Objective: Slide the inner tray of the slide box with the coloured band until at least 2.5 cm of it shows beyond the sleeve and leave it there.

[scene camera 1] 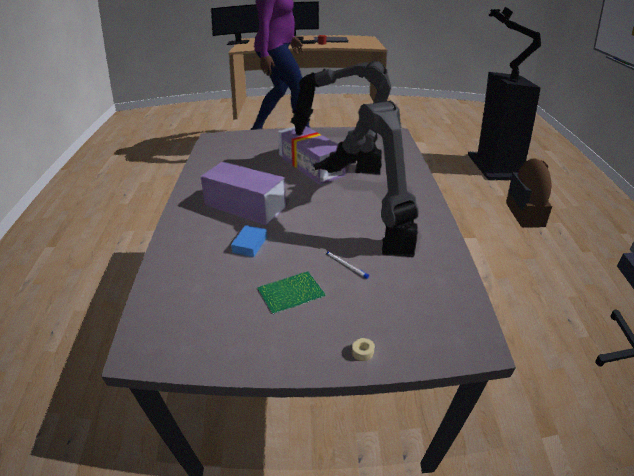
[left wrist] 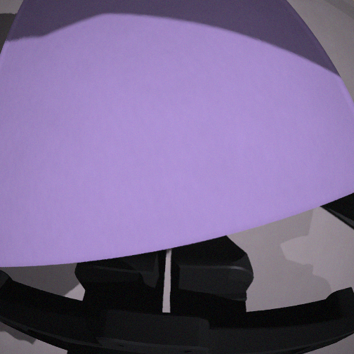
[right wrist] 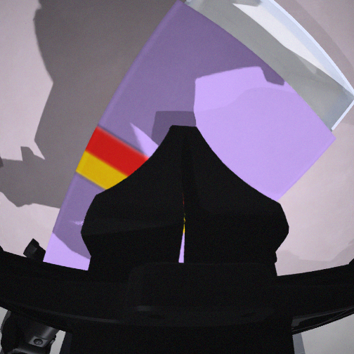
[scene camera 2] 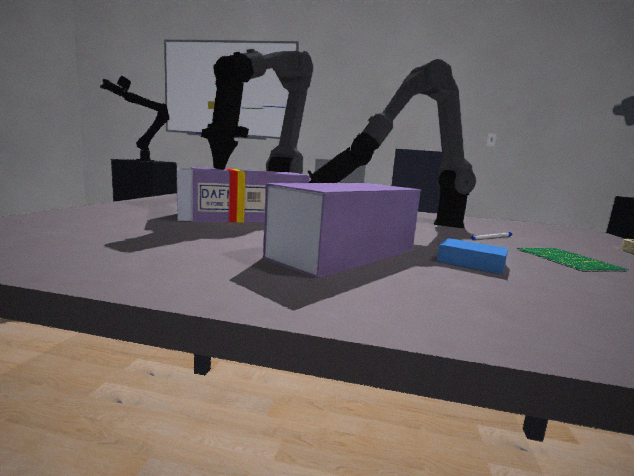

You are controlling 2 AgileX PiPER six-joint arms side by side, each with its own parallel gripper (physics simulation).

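Note:
The slide box's purple sleeve (scene camera 1: 326,147) (scene camera 2: 210,176) (left wrist: 165,135) (right wrist: 250,140) with a red and yellow band lies at the table's far end in scene camera 1. Its pale inner tray (scene camera 2: 184,195) (right wrist: 314,95) sticks out at the end away from my left gripper, a short stretch of it showing. My left gripper (scene camera 1: 317,167) (scene camera 2: 311,177) is shut; in the left wrist view its fingers reach under the sleeve's near edge at the opposite end, tips hidden. My right gripper (scene camera 1: 299,131) (scene camera 2: 221,167) (right wrist: 182,142) is shut and empty, tips down at the sleeve's top near the band.
A plain purple box (scene camera 1: 240,189) (scene camera 2: 366,225) with a pale end stands close by. A blue block (scene camera 1: 249,240) (scene camera 2: 472,255), a pen (scene camera 1: 347,264) (scene camera 2: 491,236), a green card (scene camera 1: 291,292) (scene camera 2: 571,259) and a yellow ring (scene camera 1: 356,352) lie on the table (scene camera 1: 230,353).

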